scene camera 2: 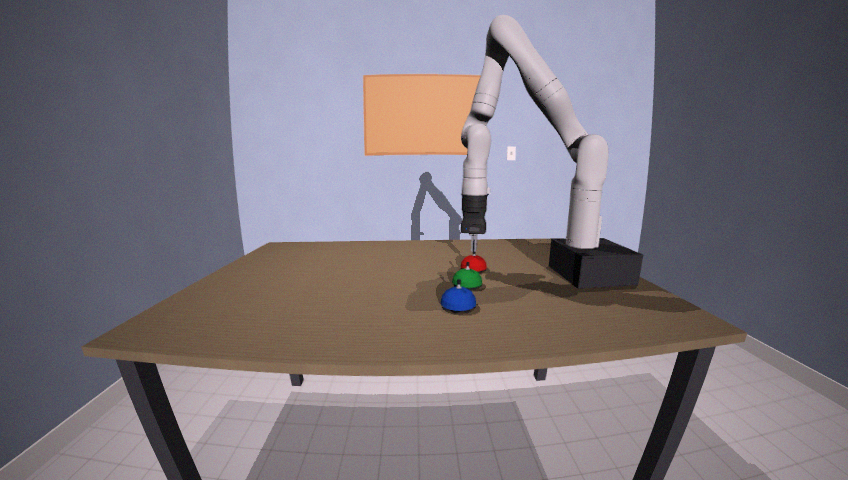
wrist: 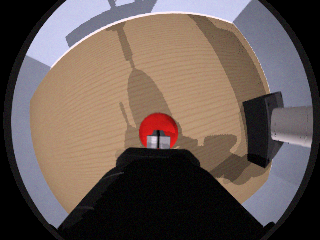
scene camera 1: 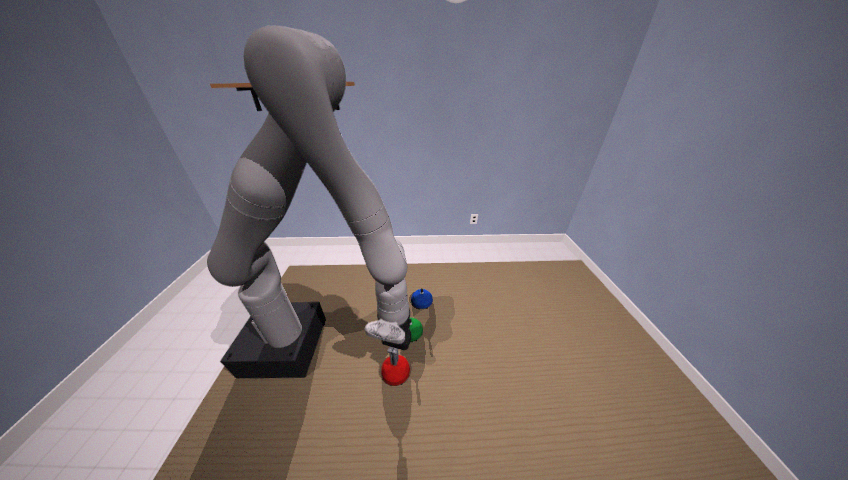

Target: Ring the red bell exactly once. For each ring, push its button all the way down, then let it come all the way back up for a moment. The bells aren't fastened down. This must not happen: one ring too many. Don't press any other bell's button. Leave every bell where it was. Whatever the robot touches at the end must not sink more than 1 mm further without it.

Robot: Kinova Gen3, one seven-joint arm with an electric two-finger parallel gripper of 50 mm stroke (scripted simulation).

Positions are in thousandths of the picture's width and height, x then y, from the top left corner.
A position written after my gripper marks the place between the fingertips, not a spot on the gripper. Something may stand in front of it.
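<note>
My gripper (scene camera 2: 558, 522) is visible to me, and I see it in the wrist view (wrist: 495, 569) as well. I can also see a blue bell (scene camera 2: 540, 624), though the wrist view misses the blue bell, hidden by my gripper. A red bell (wrist: 492, 506) is here too.
</note>
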